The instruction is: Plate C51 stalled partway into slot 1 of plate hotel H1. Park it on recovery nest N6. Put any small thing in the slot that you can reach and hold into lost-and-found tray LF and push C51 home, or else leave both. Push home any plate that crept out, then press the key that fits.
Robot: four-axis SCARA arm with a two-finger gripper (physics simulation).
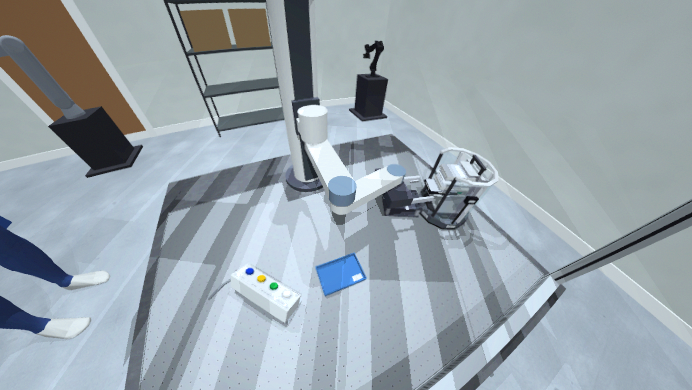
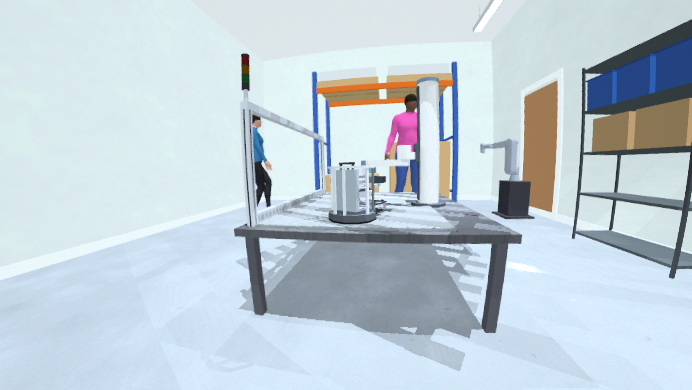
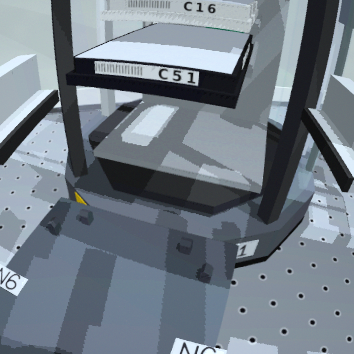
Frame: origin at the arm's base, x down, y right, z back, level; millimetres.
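Seen in the pictures: gripper, fingertip midpoint: (image 1: 425, 187) (image 3: 179, 78); arm's base, origin of the base link: (image 1: 308, 175) (image 2: 427, 204).
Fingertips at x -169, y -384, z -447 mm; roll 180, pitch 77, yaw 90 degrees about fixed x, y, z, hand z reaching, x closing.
Note:
Offsets run from my fingertips to a thing's top centre. "spot": to the spot under its first point.
Black-rimmed plate C51 {dy -83, dx +1, dz -16 mm} (image 3: 150, 55) sticks out of the front of hotel H1 {dy -138, dx -138, dz -46 mm} (image 3: 296, 120) (image 1: 446, 224) (image 2: 351, 218), below plate C16 {spot: dy -60, dx -21, dz -7 mm} (image 3: 175, 7). A pale oblong patch {spot: dy -147, dx +99, dz -3 mm} (image 3: 150, 124) shows on the grey surface beneath C51; I cannot tell whether it is a loose thing. My gripper (image 3: 179, 78) (image 1: 419, 190) is open and empty, its fingers wide apart at either side of the hotel's front posts. Dark nest N6 {dy +49, dx +87, dz +50 mm} (image 3: 95, 295) sits in front of the hotel base. The blue tray {dy +444, dx +139, dz -128 mm} (image 1: 337, 275) lies mid-table. How far C51 reaches inside is hidden.
A white key box {dy +698, dx +73, dz -98 mm} (image 1: 265, 295) with blue {dy +728, dx +82, dz -26 mm} (image 1: 249, 271), yellow {dy +696, dx +82, dz -65 mm} (image 1: 261, 278), green {dy +665, dx +82, dz -103 mm} (image 1: 273, 286) and white {dy +633, dx +82, dz -142 mm} (image 1: 286, 294) keys stands left of the tray. The arm's column (image 1: 295, 90) (image 2: 428, 145) stands behind. A guard frame (image 2: 248, 165) runs along one table side.

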